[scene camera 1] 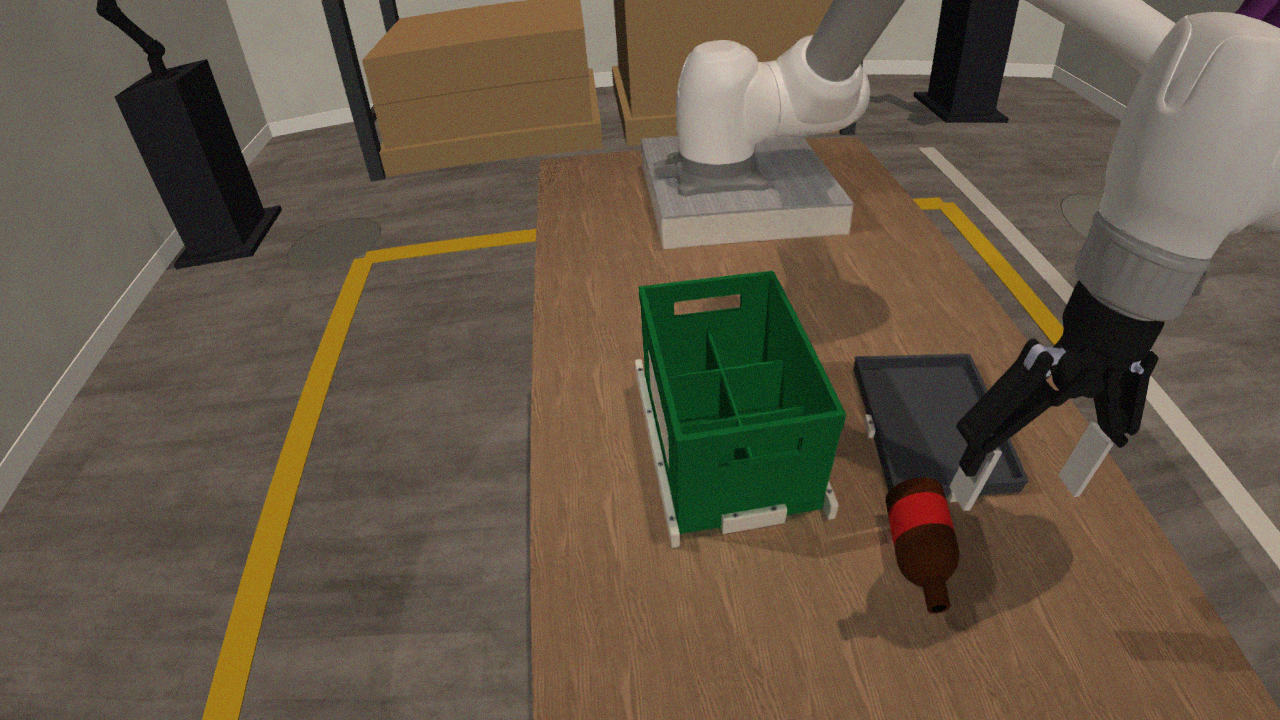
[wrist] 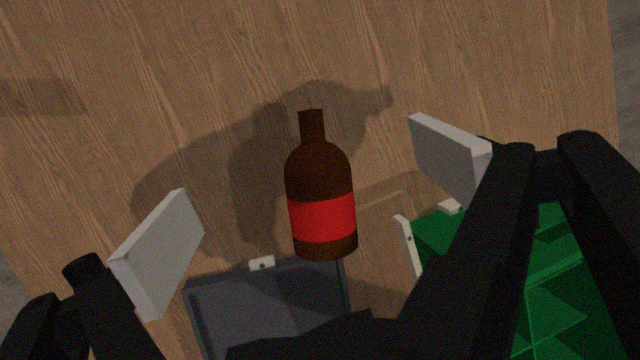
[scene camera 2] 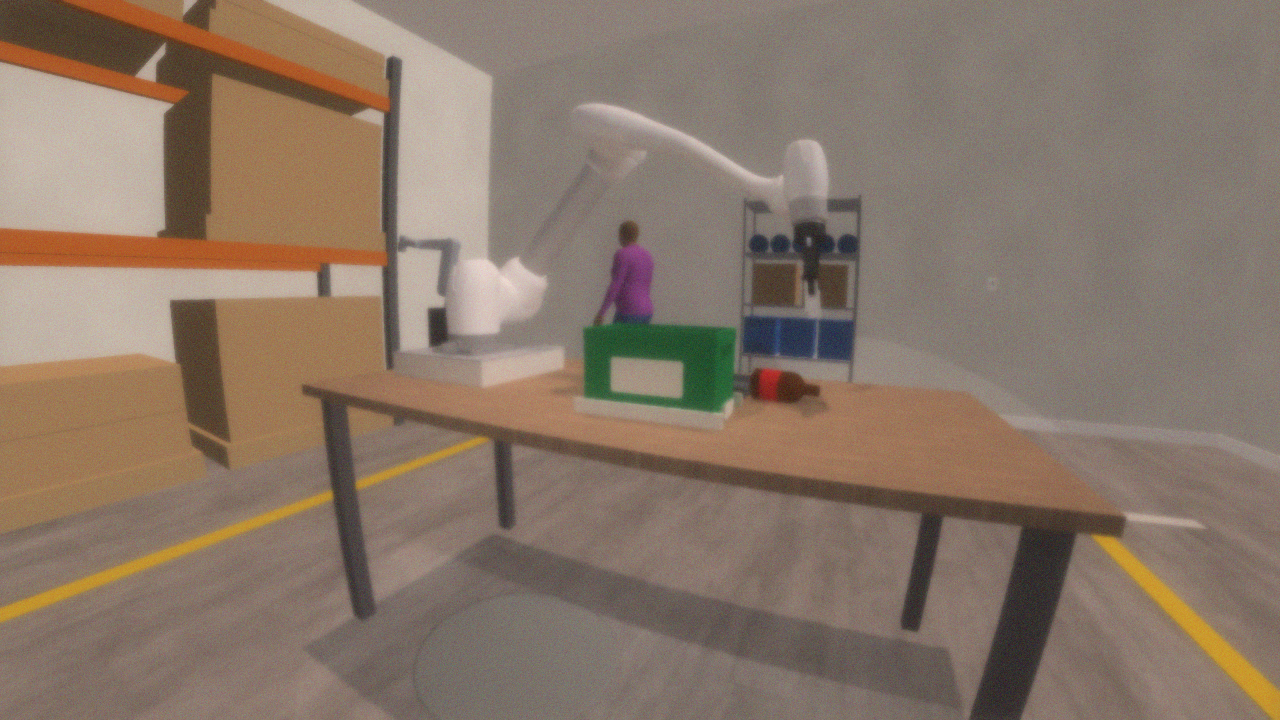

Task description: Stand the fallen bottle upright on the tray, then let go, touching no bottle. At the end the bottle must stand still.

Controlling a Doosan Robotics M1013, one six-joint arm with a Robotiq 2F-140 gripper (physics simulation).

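Places are measured from the arm's base along level axes (x left, y ahead, z down), in metres.
Pixels of known places: gripper, fingertip midpoint: (scene camera 1: pixel 1016 491) (wrist: pixel 301 176) (scene camera 2: pixel 813 314); arm's base, origin of the base link: (scene camera 1: pixel 716 173) (scene camera 2: pixel 474 351).
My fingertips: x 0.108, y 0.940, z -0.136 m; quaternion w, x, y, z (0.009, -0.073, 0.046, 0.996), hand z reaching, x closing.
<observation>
Ahead of a thing's pixels: the offset from my fingertips to its top centre. Level surfaces: height alone.
The brown bottle with a red label {dx -0.026, dy -0.051, dz +0.133 m} (scene camera 1: pixel 923 535) (scene camera 2: pixel 776 385) (wrist: pixel 322 217) lies on its side on the table. Its base is at the near edge of the dark grey tray {dx +0.082, dy -0.262, dz +0.182 m} (scene camera 1: pixel 914 360) (wrist: pixel 260 310), and its neck points away from the tray. My gripper (scene camera 1: pixel 1029 474) (scene camera 2: pixel 811 306) (wrist: pixel 301 176) is open and empty, above table height. In the wrist view the bottle appears between the two pale finger pads, with neither pad touching it. In scene camera 2 the fingertips are above the bottle. The crate hides most of the tray in that view.
A green crate with dividers {dx -0.219, dy -0.289, dz +0.032 m} (scene camera 1: pixel 756 483) (scene camera 2: pixel 660 333) (wrist: pixel 555 210) stands beside the tray, held by pale strips on the wooden table {dz +0.207 m} (scene camera 1: pixel 608 582) (scene camera 2: pixel 877 447) (wrist: pixel 225 60). The arm's base plinth (scene camera 1: pixel 756 223) (scene camera 2: pixel 478 365) is at the table's far end. A person in purple (scene camera 2: pixel 633 275) stands behind.
</observation>
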